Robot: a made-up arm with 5 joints.
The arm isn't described. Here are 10 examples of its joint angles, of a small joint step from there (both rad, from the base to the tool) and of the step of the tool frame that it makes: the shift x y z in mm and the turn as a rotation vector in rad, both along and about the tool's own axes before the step.
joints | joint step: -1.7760 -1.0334 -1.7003 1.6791 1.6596 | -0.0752 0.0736 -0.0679 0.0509 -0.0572
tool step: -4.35 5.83 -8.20 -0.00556 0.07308 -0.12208
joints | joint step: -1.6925 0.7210 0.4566 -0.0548 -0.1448 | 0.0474 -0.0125 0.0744 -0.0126 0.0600
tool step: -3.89 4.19 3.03 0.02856 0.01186 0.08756
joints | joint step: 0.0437 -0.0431 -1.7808 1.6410 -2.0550 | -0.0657 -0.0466 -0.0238 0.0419 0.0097
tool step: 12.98 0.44 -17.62 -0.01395 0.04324 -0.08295
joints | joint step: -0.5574 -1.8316 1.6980 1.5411 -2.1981 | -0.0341 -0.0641 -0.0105 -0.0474 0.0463
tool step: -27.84 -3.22 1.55 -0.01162 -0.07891 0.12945
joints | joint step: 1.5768 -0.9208 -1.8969 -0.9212 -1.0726 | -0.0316 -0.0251 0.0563 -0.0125 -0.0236
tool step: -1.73 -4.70 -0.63 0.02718 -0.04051 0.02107
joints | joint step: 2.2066 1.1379 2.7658 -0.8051 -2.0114 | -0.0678 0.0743 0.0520 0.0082 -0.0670
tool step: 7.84 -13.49 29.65 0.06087 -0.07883 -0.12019
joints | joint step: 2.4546 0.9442 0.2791 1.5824 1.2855 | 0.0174 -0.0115 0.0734 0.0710 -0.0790
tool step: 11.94 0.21 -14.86 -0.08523 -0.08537 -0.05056
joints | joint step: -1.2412 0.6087 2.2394 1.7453 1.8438 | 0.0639 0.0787 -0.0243 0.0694 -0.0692
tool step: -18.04 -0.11 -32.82 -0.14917 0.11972 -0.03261
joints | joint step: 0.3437 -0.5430 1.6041 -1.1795 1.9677 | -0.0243 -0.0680 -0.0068 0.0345 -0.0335
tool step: 14.88 -9.83 5.85 0.02048 -0.00297 -0.05542
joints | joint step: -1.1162 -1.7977 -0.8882 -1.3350 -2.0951 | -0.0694 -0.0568 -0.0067 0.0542 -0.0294
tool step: 14.24 -11.48 -26.41 0.00481 0.09989 -0.12956
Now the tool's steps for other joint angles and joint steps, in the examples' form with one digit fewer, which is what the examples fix.
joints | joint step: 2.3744 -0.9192 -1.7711 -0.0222 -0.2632 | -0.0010 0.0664 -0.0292 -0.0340 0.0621
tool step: -7.9 3.0 -7.8 -0.0026 0.1060 0.0686
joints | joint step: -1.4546 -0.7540 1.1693 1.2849 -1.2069 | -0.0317 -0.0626 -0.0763 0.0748 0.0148
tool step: -13.9 -2.8 6.3 0.0214 -0.0889 0.0283
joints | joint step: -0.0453 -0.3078 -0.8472 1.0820 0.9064 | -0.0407 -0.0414 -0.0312 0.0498 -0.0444
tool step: -1.6 -4.1 -13.5 -0.1095 -0.0648 -0.0427
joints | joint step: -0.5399 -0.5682 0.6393 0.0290 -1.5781 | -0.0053 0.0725 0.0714 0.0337 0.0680
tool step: -4.7 -7.9 21.4 0.1342 0.0537 0.0326
